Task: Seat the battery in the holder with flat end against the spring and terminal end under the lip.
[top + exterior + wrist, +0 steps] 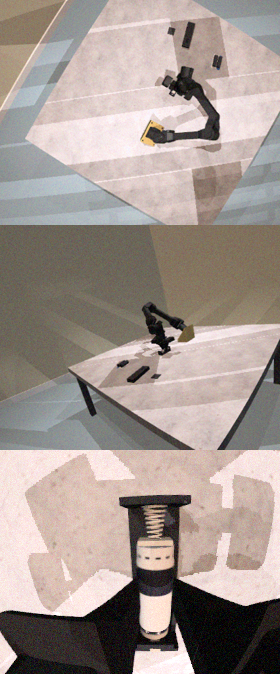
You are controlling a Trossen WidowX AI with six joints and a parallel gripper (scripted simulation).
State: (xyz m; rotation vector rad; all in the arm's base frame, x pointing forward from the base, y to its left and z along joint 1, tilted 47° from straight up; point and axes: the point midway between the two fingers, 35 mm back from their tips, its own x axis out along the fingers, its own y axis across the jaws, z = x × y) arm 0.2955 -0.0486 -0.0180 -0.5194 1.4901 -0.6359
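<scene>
Right now my gripper tip is 1 cm below the battery. The rest, counted from my gripper tip: long black bar: 34 cm ahead, 7 cm to the left, 1 cm above.
</scene>
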